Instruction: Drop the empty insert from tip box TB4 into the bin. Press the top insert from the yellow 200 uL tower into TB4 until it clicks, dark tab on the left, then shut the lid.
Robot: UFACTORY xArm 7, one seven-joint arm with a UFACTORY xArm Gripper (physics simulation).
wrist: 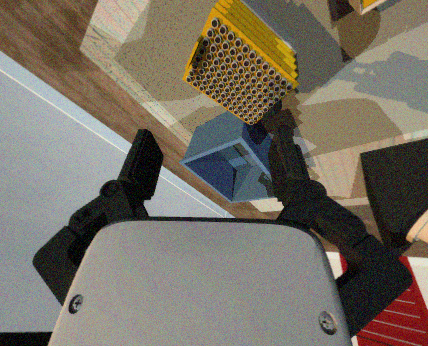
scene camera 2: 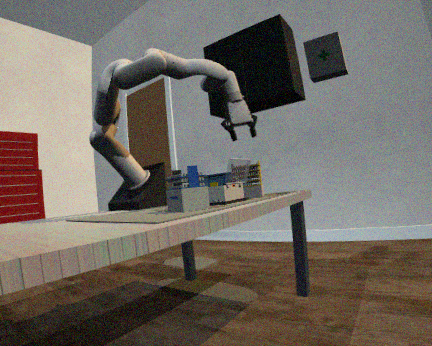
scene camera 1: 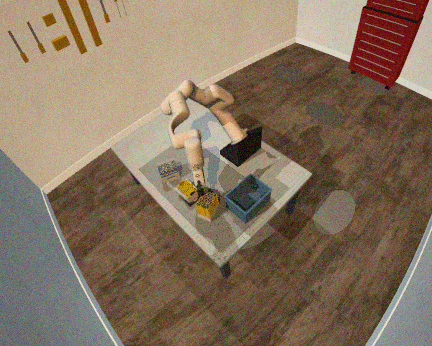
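The yellow tower (scene camera 1: 207, 201) (scene camera 2: 255, 176) (wrist: 239, 75) stands near the table's front corner, its top full of tips. A pale box with a yellow insert (scene camera 1: 188, 190) (scene camera 2: 226, 193) stands beside it, apparently TB4, though no label can be read; its clear lid (scene camera 2: 239, 166) seems to stand open. A corner of the box shows at the top right of the wrist view. The blue bin (scene camera 1: 248, 198) (wrist: 219, 163) stands on the tower's other side. My gripper (scene camera 1: 200, 190) (scene camera 2: 244, 137) (wrist: 212, 141) is open and empty, tilted, above the tower and box.
A grey box with a blue rack (scene camera 1: 170, 171) (scene camera 2: 187, 199) stands on the far side of the yellow box. The black panel (scene camera 1: 242, 149) (wrist: 400, 185) is at the arm's base. A red cabinet (scene camera 1: 385, 45) stands on the floor away from the table.
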